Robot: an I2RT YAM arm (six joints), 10 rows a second.
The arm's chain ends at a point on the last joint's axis. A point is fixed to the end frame.
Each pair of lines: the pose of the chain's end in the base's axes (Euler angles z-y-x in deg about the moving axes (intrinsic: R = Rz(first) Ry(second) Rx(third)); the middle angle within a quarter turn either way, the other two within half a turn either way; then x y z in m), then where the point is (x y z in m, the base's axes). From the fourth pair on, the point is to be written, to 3 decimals.
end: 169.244 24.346 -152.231 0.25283 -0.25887 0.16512
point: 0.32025 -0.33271 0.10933
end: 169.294 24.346 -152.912 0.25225 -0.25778 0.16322
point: 0.32021 -0.33063 0.10678
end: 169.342 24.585 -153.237 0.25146 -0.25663 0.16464
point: 0.31993 -0.32902 0.10823
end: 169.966 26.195 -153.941 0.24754 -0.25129 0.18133
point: 0.319 -0.322 0.127
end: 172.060 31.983 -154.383 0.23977 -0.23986 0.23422
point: 0.319 -0.308 0.188
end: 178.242 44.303 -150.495 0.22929 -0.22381 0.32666
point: 0.320 -0.289 0.303
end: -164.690 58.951 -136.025 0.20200 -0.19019 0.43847
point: 0.301 -0.247 0.448
